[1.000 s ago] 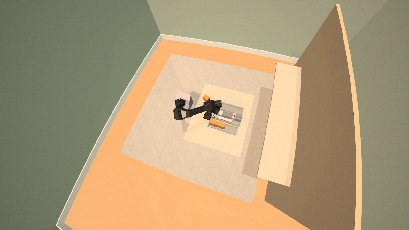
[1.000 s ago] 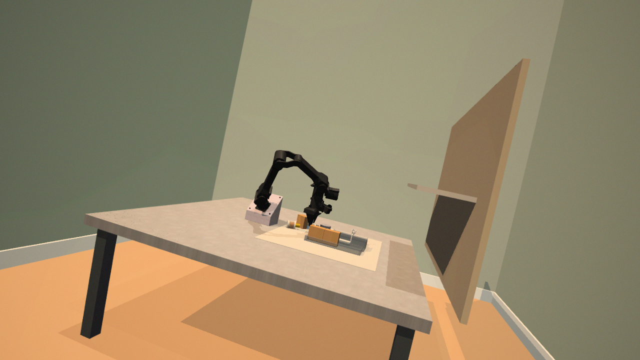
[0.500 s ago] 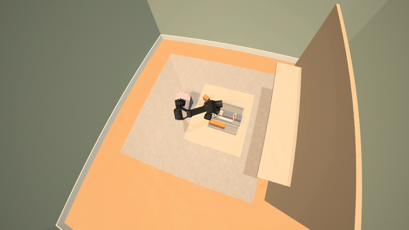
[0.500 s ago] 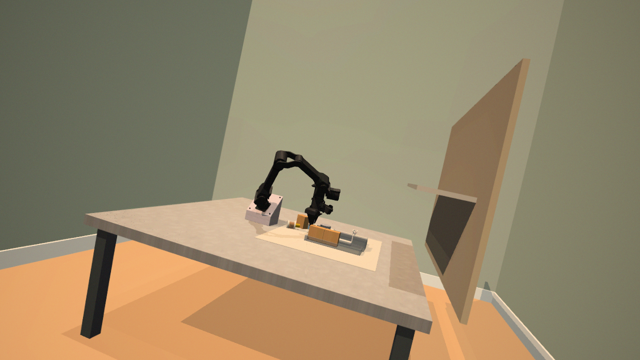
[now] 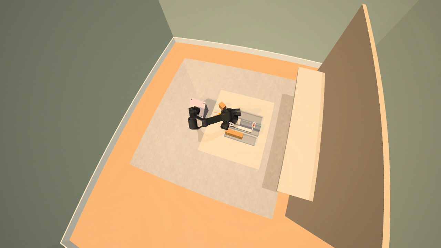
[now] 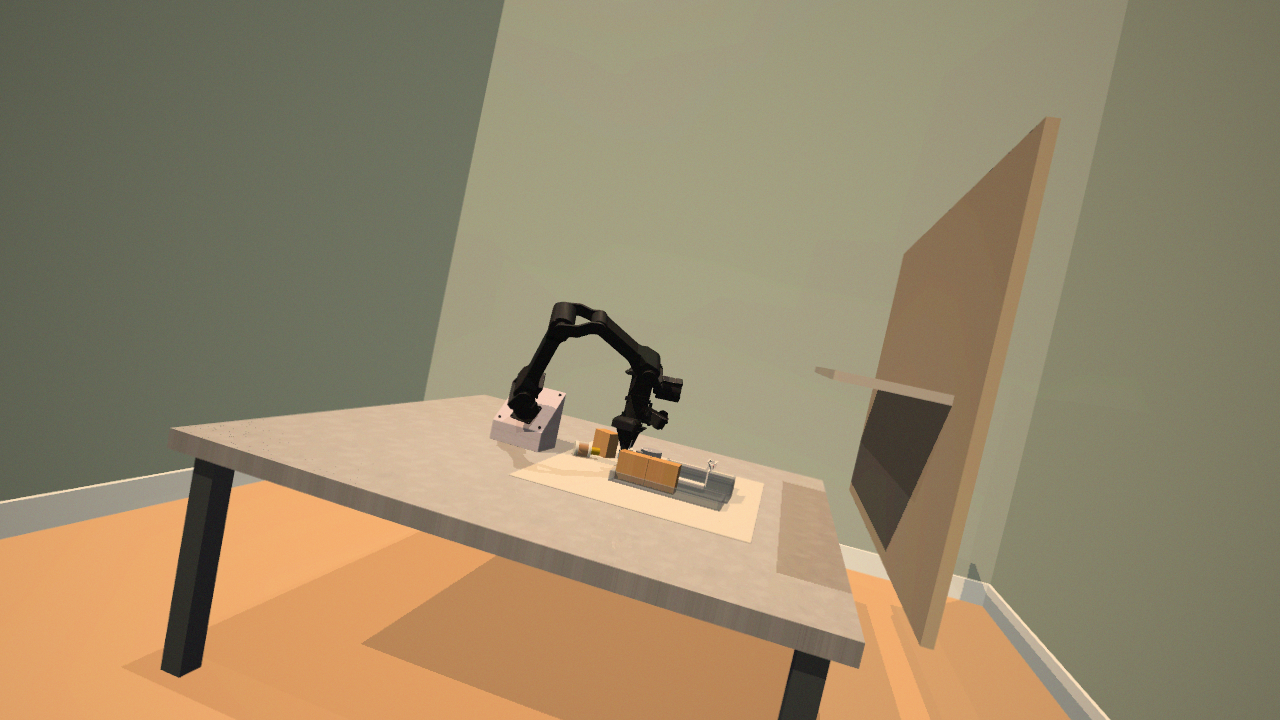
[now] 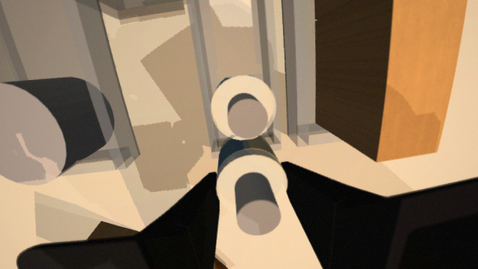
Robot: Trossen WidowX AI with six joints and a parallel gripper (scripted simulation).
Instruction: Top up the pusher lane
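Now: the grey lid 130 mm to the left of my gripper tip, 20 mm below it and 20 mm ahead of it. From my gripper tip the other things lie so: grey lane rack: 160 mm ahead, 40 mm to the left, 30 mm below.
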